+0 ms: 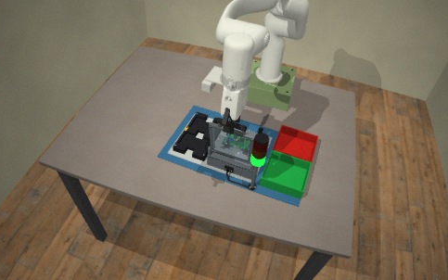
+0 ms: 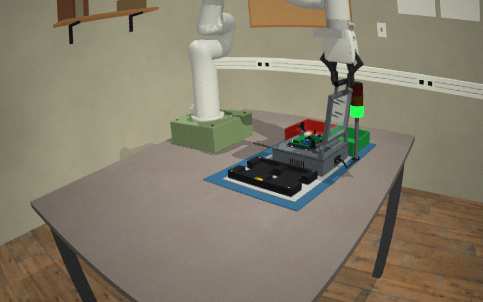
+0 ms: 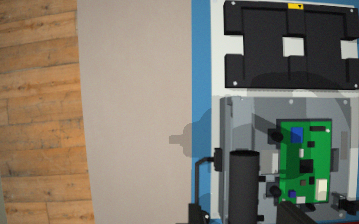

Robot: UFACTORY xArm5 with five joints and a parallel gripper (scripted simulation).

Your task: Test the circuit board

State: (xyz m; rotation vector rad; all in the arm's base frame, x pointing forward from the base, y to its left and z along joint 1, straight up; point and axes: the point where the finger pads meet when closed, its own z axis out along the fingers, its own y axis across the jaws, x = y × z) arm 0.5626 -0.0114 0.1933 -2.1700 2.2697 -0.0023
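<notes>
Now: hand 13 cm past the green circuit board, 1 cm to the right of it and 20 cm above it. The rest, counted from my hand: green bin: 8 cm behind, 20 cm to the left, 26 cm below; then clear lid: 2 cm behind, 9 cm below; then nest: 13 cm behind, 1 cm to the left, 21 cm below.
</notes>
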